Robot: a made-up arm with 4 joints.
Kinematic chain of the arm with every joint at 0, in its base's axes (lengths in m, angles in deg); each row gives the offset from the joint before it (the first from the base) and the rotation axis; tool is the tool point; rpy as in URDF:
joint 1: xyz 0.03 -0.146 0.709 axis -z
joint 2: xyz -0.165 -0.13 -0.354 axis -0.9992 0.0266 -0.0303
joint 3: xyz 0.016 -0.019 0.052 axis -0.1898 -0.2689 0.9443
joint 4: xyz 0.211 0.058 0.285 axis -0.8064 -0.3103 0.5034
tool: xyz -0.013 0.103 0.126 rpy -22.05 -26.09 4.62
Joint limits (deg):
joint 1: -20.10..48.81
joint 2: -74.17..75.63
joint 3: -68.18..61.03
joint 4: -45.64..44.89
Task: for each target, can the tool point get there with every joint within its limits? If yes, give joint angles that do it. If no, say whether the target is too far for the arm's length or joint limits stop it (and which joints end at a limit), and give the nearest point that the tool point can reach.
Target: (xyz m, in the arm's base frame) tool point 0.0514 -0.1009 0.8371
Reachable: yes | joints 18.01 0.29 12.81 -12.14
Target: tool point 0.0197 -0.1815 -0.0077
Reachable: no: joint limits stop it (at a limit: joint 1, joint 2, joint 4) | nearest point -0.1530 0.0797 0.2334 | short by 0.395 m
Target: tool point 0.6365 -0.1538 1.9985
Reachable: no: too far | nearest point 0.1568 -0.2668 0.8665 | short by 1.235 m
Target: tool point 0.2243 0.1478 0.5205
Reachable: yes | joints 16.70 60.63 4.88 -36.74
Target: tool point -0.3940 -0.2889 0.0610
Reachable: no: joint limits stop it (at a limit: joint 1, joint 2, joint 3, joint 4) | nearest point -0.3573 -0.0400 0.2376 | short by 0.307 m
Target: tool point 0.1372 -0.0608 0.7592
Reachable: yes | joints -7.48 19.30 -16.50 0.69
